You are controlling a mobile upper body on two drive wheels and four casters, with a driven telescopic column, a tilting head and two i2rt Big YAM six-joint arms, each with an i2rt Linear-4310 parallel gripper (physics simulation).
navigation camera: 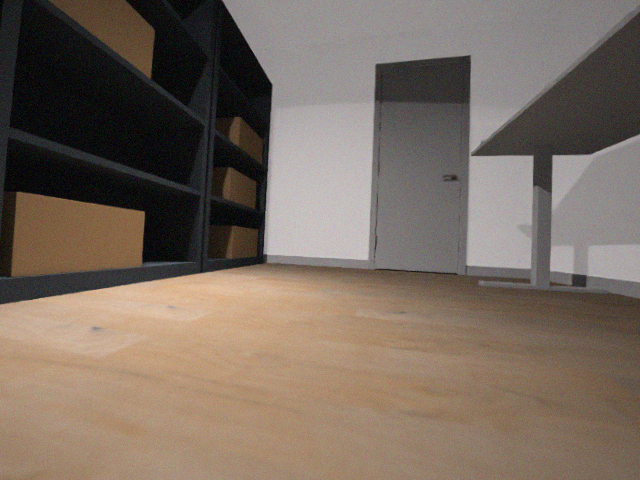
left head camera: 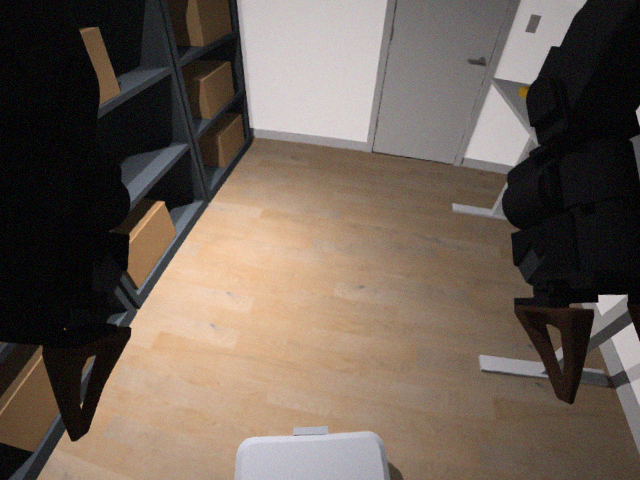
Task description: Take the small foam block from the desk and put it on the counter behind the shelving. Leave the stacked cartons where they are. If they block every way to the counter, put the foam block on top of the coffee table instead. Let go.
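Places are measured from the left arm's base along level axes (x ahead, y left, z up), in metres.
Pixels of known places: left gripper, fingertip midpoint: (left head camera: 20,429); right gripper, fingertip midpoint: (left head camera: 617,396).
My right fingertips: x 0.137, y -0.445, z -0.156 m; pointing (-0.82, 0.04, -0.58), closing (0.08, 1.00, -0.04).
Observation:
Behind a point stands the place of what it marks.
The desk (left head camera: 511,90) {x 1.765, y -1.407, z -0.460 m} (navigation camera: 578,113) {x 1.380, y -1.521, z -0.485 m} stands at the right in both views. A small yellow object (left head camera: 523,93) {x 1.675, y -1.421, z -0.440 m} lies on it, partly hidden behind the right arm; I cannot tell whether it is the foam block. The dark shelving (left head camera: 173,85) (navigation camera: 208,155) runs along the left. The counter, the stacked cartons and the coffee table do not show as such. My left gripper (left head camera: 28,418) {x 0.139, y 0.010, z -0.166 m} is open, low at the left, in front of the shelving, with one finger in view. My right gripper (left head camera: 610,377) {x 0.137, y -0.445, z -0.156 m} is open, low at the right, well nearer than the yellow object.
Cardboard boxes (left head camera: 152,242) {x 1.315, y 0.641, z -1.196 m} (navigation camera: 77,235) {x 1.252, y 0.656, z -1.194 m} sit on the shelves. A grey door (left head camera: 426,77) {x 2.573, y -1.212, z -0.671 m} (navigation camera: 418,186) {x 2.558, y -1.270, z -0.575 m} stands in the far wall. White desk feet (left head camera: 516,364) (navigation camera: 506,284) reach out over the wooden floor at the right. A white part of my base (left head camera: 312,457) {x 0.245, y -0.227, z -1.149 m} shows at the bottom.

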